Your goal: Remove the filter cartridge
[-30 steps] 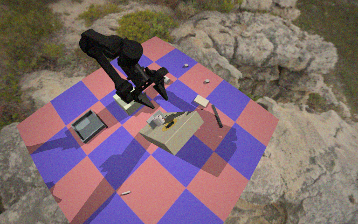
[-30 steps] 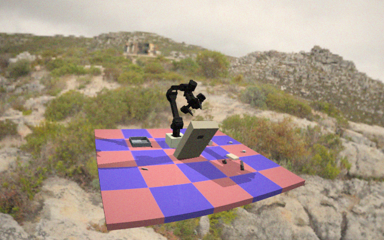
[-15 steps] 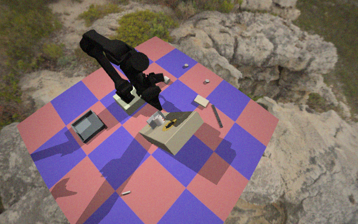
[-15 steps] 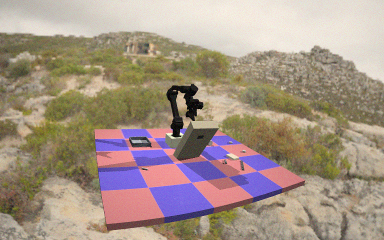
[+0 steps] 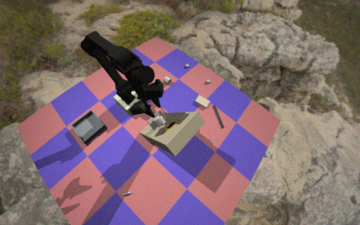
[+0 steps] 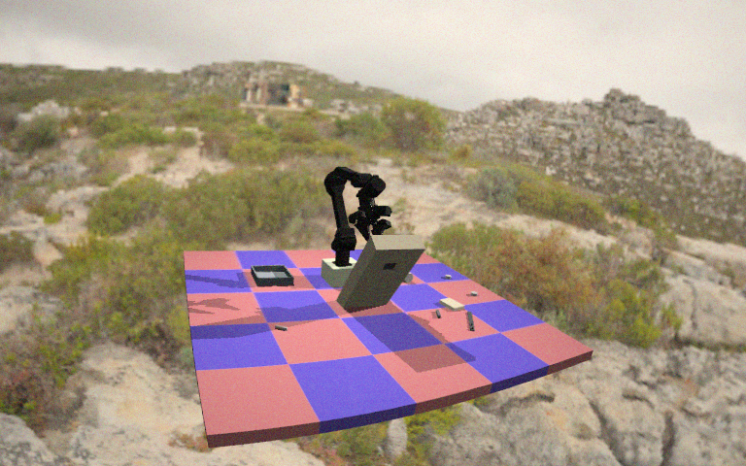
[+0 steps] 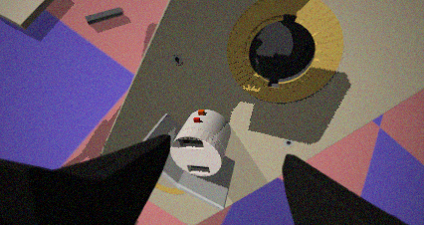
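Now: gripper tip 70 mm above the round grey filter cartridge and 10 mm short of it. Also, from my gripper tip: grey flap: 110 mm below; beige block: 340 mm to the left, 240 mm below, 100 mm ahead; beige service panel: 90 mm below, 50 mm ahead, 10 mm to the right.
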